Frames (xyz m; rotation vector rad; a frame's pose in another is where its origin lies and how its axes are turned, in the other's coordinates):
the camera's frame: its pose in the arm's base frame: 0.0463 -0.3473 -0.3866 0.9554 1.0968 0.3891
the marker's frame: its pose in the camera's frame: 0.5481 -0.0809 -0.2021 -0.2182 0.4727 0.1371
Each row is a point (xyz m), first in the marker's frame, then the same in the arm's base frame.
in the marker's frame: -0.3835 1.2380 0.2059
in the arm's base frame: 0.2219 0.3710 0.4808
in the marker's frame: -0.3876 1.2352 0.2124
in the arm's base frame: 0.2286 0.3663 0.4807
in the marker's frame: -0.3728 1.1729 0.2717
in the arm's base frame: 0.2918 0.3503 0.4227
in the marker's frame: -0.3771 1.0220 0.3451
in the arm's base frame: 0.3750 0.2742 0.2985
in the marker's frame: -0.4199 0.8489 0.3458
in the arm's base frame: 0.3875 0.1508 0.1703
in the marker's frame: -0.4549 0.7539 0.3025
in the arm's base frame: 0.3508 0.0715 0.1033
